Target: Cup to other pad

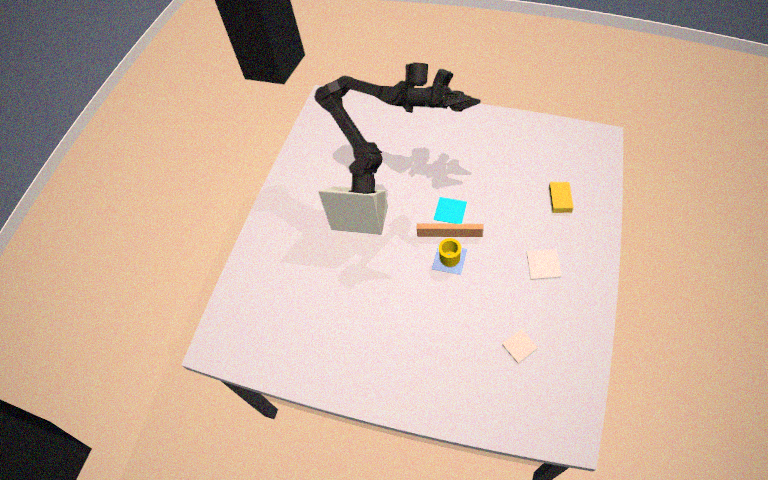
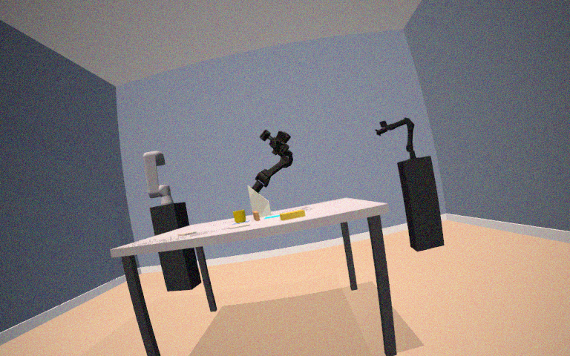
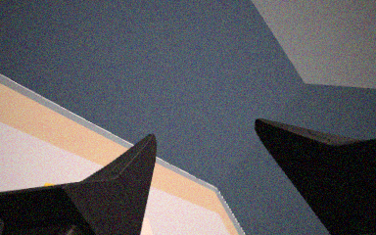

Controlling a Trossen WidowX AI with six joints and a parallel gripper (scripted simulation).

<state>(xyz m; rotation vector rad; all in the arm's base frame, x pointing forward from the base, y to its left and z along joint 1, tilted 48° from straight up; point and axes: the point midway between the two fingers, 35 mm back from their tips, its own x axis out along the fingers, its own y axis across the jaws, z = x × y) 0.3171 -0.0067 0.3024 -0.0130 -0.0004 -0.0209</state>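
Right now my gripper tip is 1 cm past the yellow cup, 27 cm to the left of it and 42 cm above it. Round my gripper tip: cyan pad: 6 cm behind, 8 cm to the right, 46 cm below; then low brown bar: 3 cm behind, 18 cm to the right, 44 cm below.
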